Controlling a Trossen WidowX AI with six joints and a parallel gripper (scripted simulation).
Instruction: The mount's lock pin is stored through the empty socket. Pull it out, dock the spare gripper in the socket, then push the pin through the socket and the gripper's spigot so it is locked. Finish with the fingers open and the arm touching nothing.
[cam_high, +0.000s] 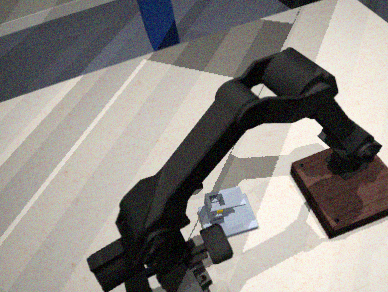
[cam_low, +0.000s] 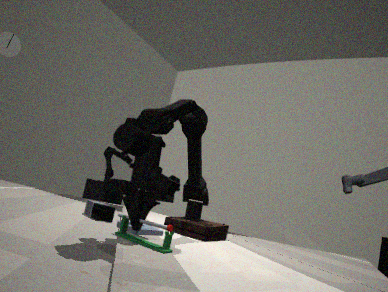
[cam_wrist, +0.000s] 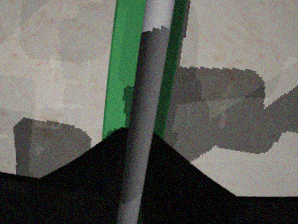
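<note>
My gripper tip is 20 mm to the right of the green rack. Round my gripper tip: spare gripper (230 mm to the right, 110 mm behind); grey mount (120 mm behind, 70 mm to the right, 30 mm above).
</note>
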